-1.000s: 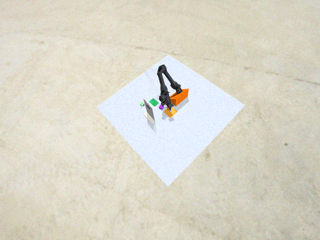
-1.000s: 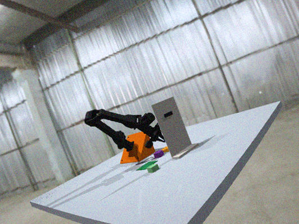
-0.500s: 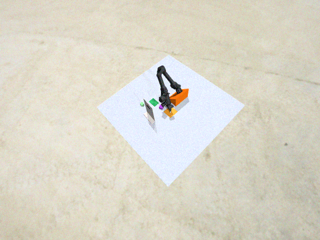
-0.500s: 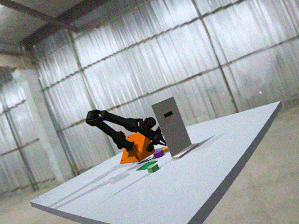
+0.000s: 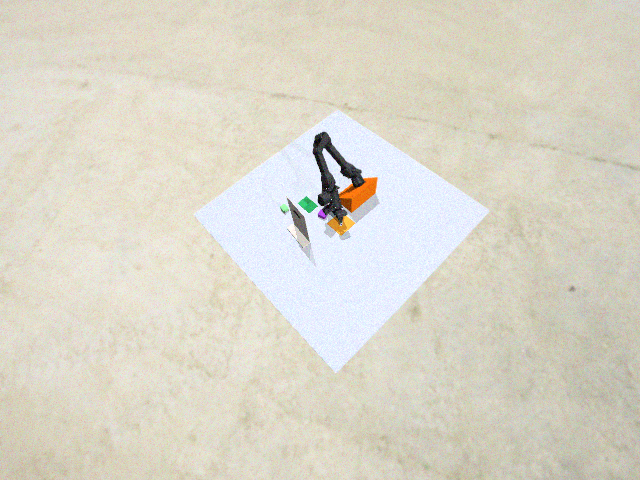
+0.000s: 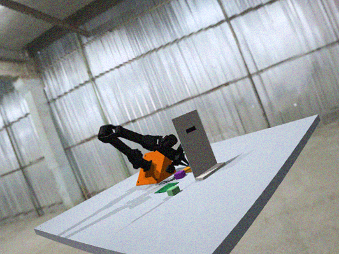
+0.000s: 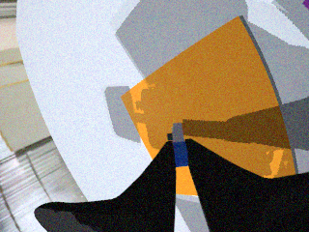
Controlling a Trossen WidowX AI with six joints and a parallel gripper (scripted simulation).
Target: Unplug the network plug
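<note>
The blue network plug is right at my gripper tip. From my gripper tip the other things lie so: socket panel (210 mm ahead, 120 mm to the right, 110 mm above); flat green square (250 mm to the right, 40 mm ahead, 20 mm below); orange square (20 mm below).
</note>
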